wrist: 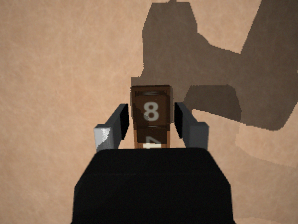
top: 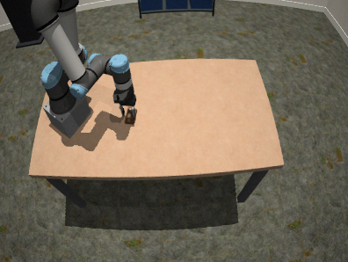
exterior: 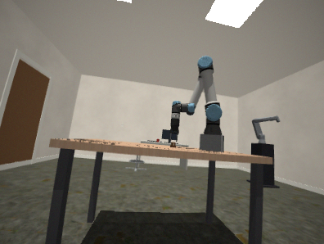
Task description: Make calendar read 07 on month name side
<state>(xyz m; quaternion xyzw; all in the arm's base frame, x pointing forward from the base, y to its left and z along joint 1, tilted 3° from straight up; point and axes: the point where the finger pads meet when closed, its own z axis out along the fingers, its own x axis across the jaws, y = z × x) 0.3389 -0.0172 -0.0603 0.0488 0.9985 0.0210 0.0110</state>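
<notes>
Right now my hand is 2 cm to the right of the brown calendar tray and 6 cm above it.
</notes>
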